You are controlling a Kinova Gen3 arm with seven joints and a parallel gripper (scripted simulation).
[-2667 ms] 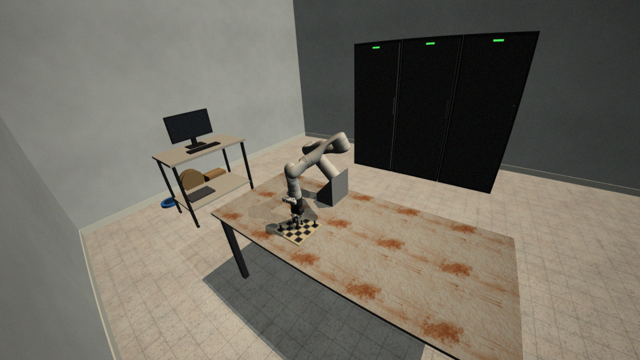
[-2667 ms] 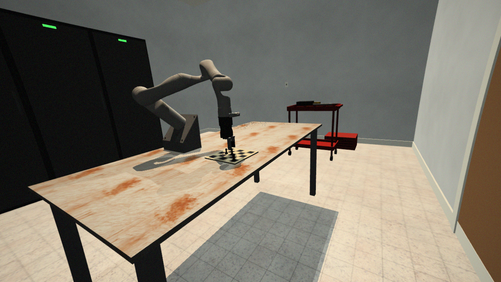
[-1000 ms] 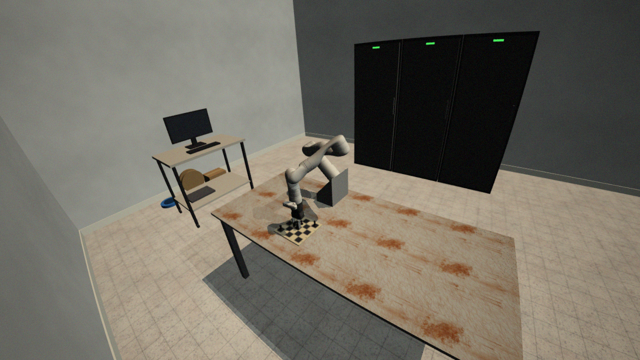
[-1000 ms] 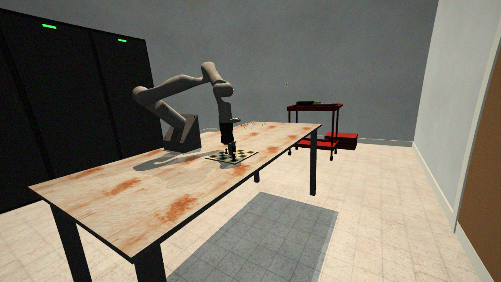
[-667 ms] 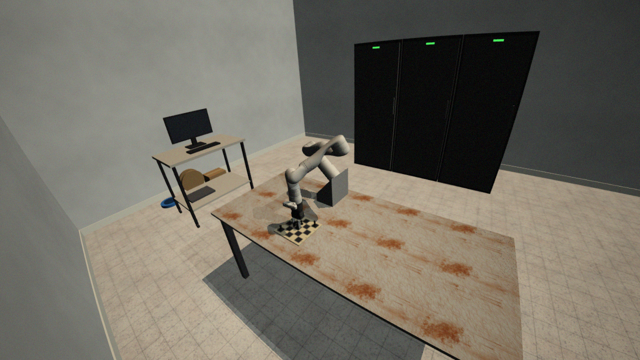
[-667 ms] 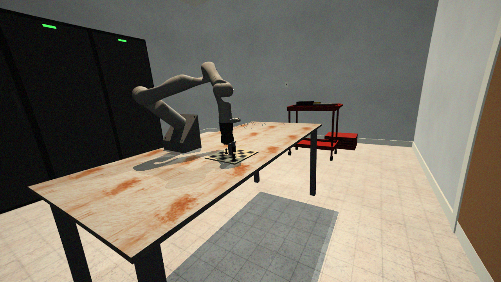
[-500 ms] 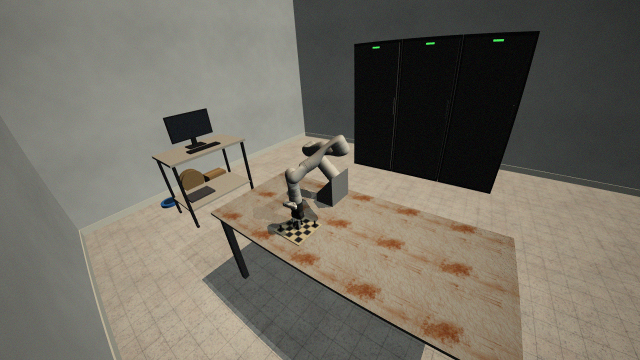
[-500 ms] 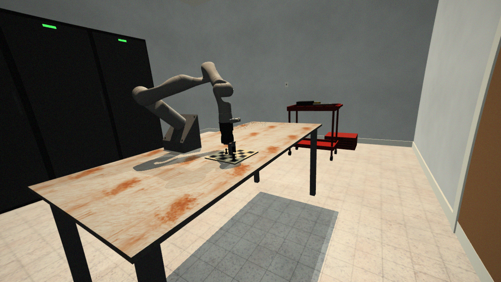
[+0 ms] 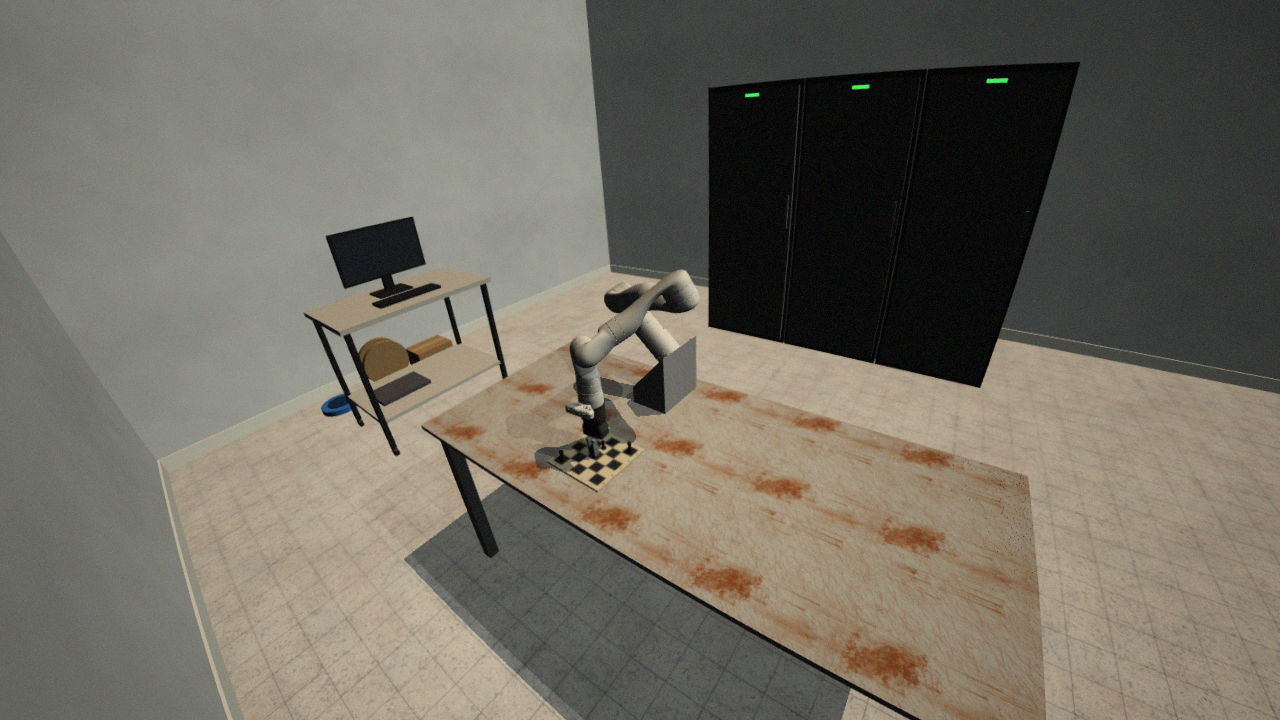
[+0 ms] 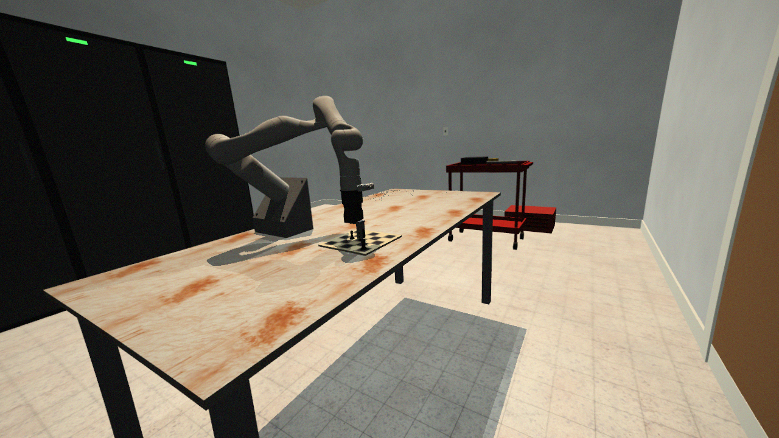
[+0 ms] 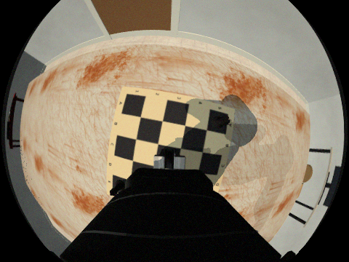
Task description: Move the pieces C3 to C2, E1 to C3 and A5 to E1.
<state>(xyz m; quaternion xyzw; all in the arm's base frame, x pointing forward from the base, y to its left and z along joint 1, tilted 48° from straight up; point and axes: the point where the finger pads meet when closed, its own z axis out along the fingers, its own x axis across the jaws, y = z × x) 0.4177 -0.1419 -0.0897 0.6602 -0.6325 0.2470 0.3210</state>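
Right now my hand is 3 cm above the chessboard. The rest, counted from my hand: black piece (6 cm ahead, 8 cm to the right, 1 cm below).
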